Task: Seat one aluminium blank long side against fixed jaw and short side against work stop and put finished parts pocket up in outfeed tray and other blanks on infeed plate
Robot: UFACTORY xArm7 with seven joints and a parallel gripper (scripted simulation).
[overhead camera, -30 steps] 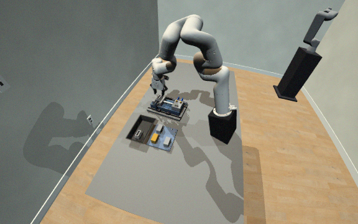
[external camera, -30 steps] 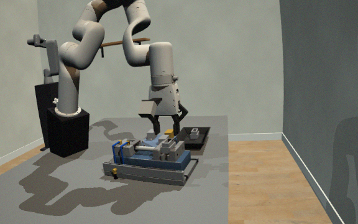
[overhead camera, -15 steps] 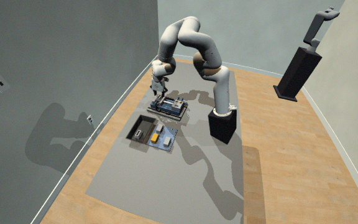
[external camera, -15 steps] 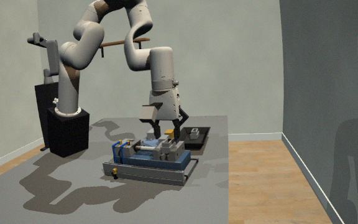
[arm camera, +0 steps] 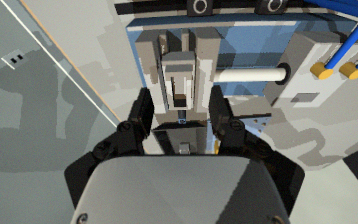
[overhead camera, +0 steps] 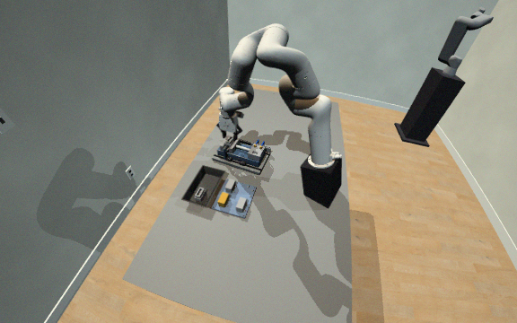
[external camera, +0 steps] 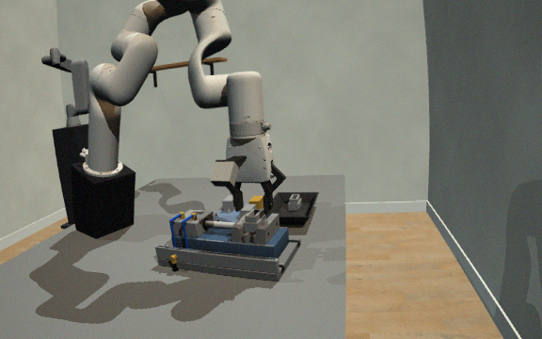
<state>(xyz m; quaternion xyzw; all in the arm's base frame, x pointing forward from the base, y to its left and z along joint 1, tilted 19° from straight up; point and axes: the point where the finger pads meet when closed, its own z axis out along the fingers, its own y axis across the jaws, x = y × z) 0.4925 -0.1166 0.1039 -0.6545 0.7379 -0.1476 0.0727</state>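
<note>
Right now my hand is 8 cm past the white screw rod, 6 cm above it and 1 cm to the right of it. Round my hand: brass blank (34 cm to the left, 11 cm below, 8 cm behind); vise (10 cm below, 7 cm behind, 1 cm to the left).
</note>
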